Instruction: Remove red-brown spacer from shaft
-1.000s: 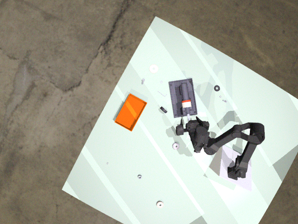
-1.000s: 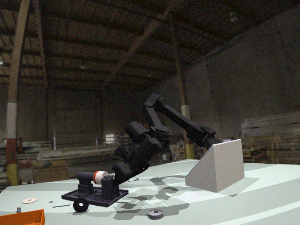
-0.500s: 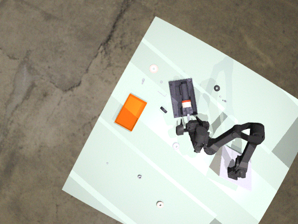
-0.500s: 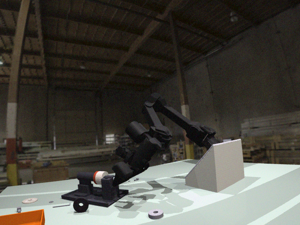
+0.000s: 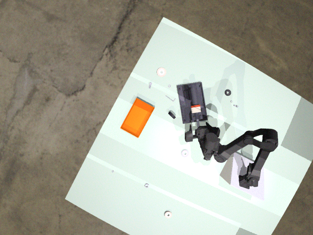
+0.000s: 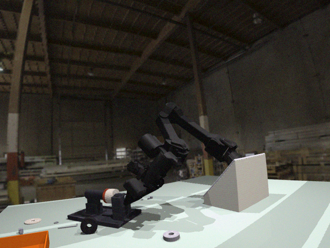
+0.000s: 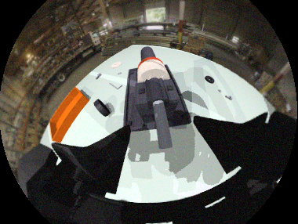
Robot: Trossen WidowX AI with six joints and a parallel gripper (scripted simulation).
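The grey shaft lies 50 mm to the right of my gripper tip, 30 mm ahead of it and 10 mm above it. Round my gripper tip: cream spacer (60 mm to the right, 40 mm ahead, 10 mm above); then black ring (150 mm ahead, 40 mm below, 10 mm to the left); then red-brown spacer (80 mm to the right, 50 mm ahead, 10 mm above).
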